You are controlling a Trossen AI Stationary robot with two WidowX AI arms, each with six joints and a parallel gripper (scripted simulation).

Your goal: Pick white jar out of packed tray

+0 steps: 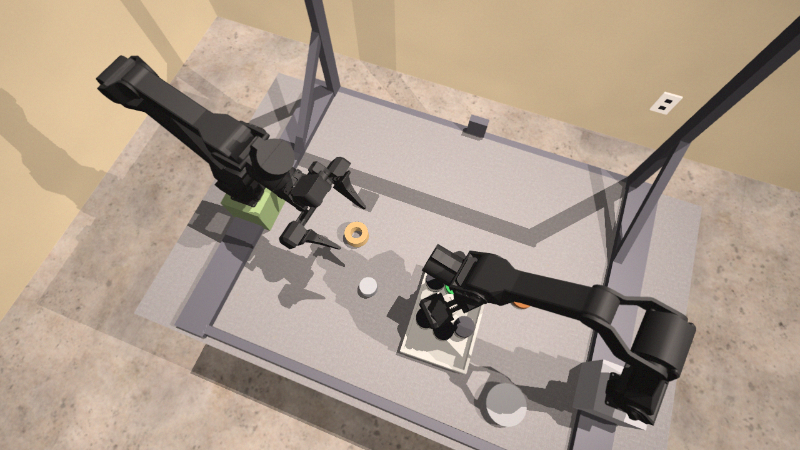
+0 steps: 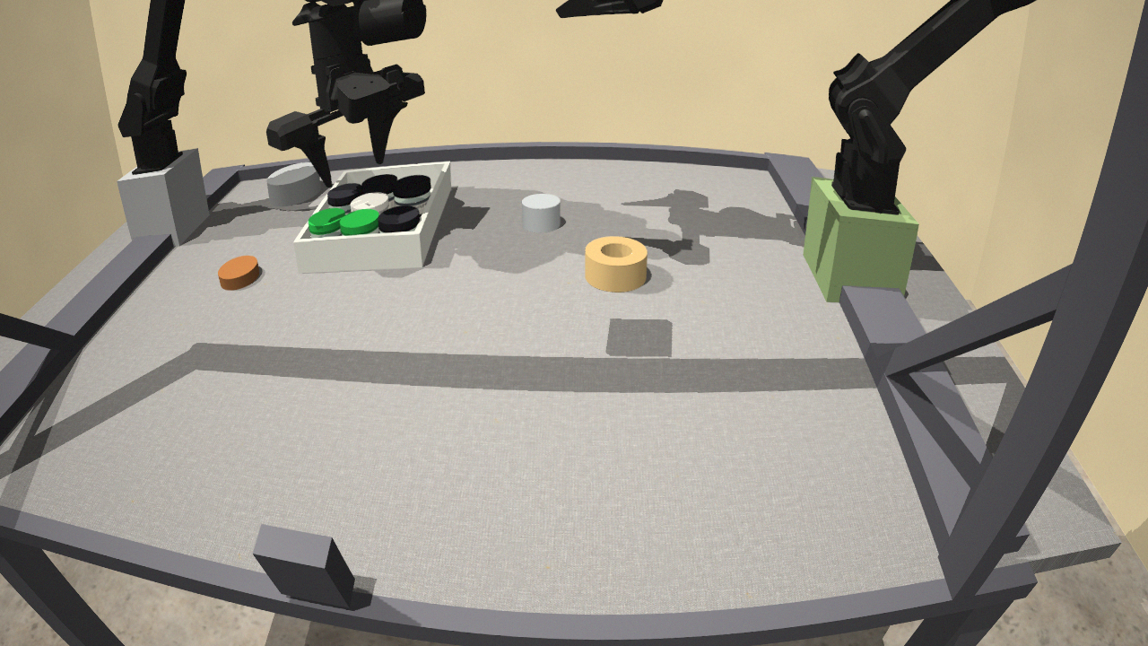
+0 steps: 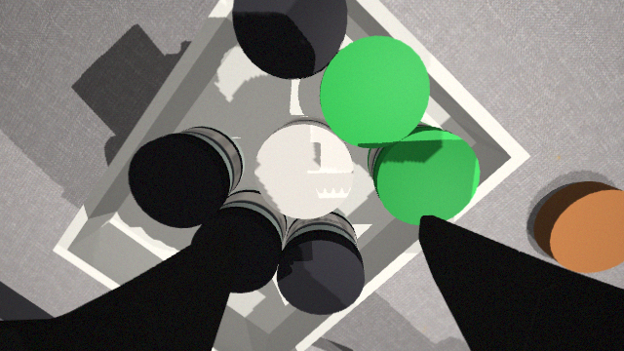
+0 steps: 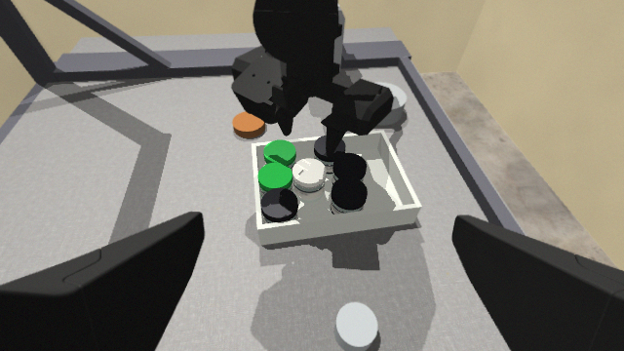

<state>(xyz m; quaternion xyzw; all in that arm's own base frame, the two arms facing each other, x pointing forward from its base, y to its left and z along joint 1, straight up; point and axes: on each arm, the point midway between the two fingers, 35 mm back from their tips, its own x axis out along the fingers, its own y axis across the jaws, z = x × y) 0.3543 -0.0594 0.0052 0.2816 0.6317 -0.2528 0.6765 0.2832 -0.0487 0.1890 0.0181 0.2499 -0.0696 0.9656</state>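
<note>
Right now the white jar is 9 cm below my left hand and 2 cm to the right of it. From my left hand the other things lie so: orange disc 12 cm to the left, 11 cm below, 11 cm behind; then black-capped jar 9 cm below, 3 cm to the left, 3 cm ahead; then green-capped jar 9 cm below, 4 cm behind, 2 cm to the left.
</note>
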